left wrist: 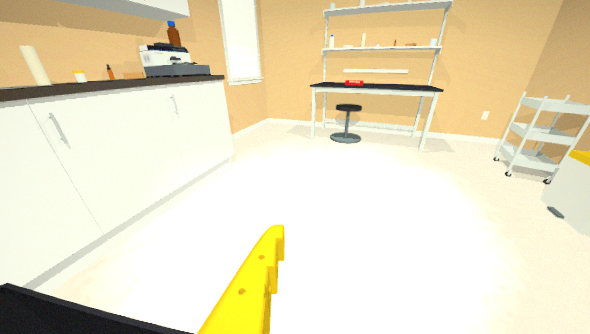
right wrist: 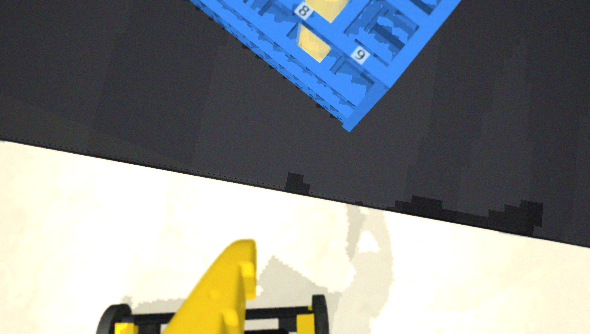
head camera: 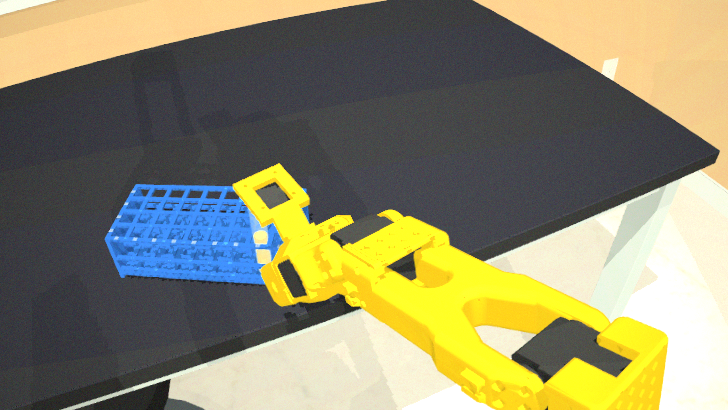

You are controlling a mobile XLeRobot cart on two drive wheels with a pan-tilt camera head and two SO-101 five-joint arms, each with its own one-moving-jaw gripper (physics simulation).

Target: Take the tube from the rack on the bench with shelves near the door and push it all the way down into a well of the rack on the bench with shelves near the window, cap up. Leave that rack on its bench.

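Frame: origin at the left arm's base, x ahead, y left, z up, level; millimetres.
Where they show: left hand at its tool point: (left wrist: 284, 237); right hand at its tool point: (right wrist: 255, 260) (head camera: 279, 279).
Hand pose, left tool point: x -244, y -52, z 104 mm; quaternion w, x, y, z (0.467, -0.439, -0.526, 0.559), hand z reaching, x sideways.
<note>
Things, the pixels of their centre, and the offset from my left tool point. Level surfaces: height alone.
- blue rack at the middle of its body: (head camera: 210, 233) 246 mm right, 721 mm ahead, 88 mm down
- black bench top at its surface level: 117 mm down
- clear tube with yellowish contents, body centre: (head camera: 259, 232) 275 mm right, 654 mm ahead, 53 mm down
- far shelved bench at its surface level: 117 mm down
A blue rack (head camera: 173, 239) (right wrist: 370, 70) stands on a black bench top (head camera: 433, 132) (right wrist: 150, 100). A clear tube with yellowish contents (head camera: 260, 236) (right wrist: 313, 44) is in the rack near number 8; its cap does not show. My right gripper (right wrist: 252, 250) is open and empty, with one jaw in the right wrist view. In the head view its body covers the rack's right end and hides the jaws. My left gripper (left wrist: 280, 237) is open over the floor. A small red rack (left wrist: 354, 82) sits on the far shelved bench (left wrist: 395, 87) near the window.
In the left wrist view, white cabinets (left wrist: 135, 140) with a dark counter run along the left. A stool (left wrist: 348, 107) stands at the far bench, and a white cart (left wrist: 534, 132) at the right. A dark edge (left wrist: 75, 312) crosses the lower left corner.
</note>
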